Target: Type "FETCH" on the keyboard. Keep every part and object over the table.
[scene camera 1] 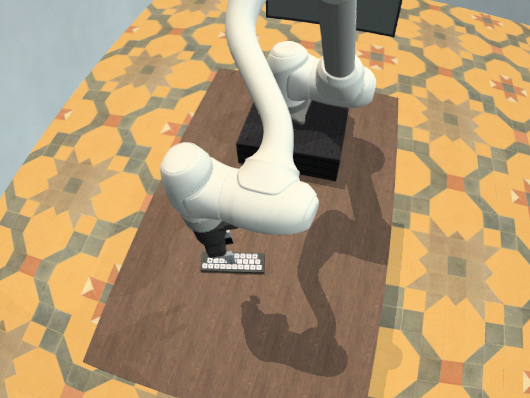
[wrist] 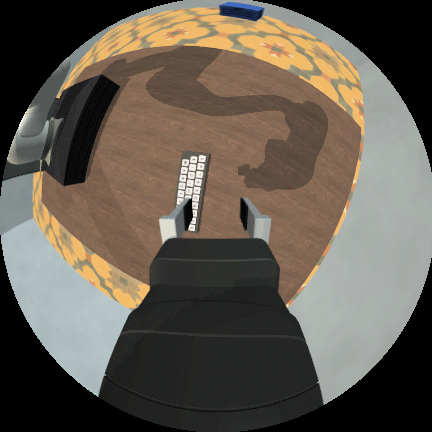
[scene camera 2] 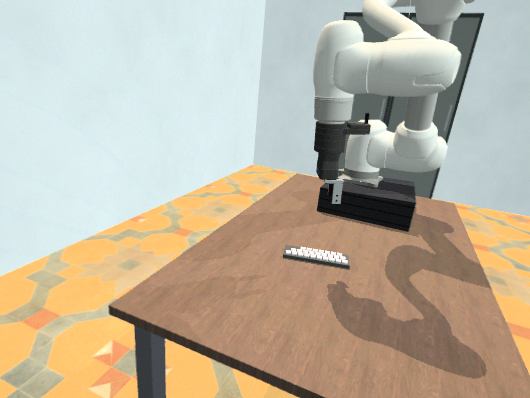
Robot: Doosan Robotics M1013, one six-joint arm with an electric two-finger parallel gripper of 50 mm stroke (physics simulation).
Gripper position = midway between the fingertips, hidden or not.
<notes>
I see my gripper [scene camera 2: 333, 199].
My gripper is seen too in scene camera 1 [scene camera 1: 230, 252] and in the wrist view [wrist: 215, 207].
</notes>
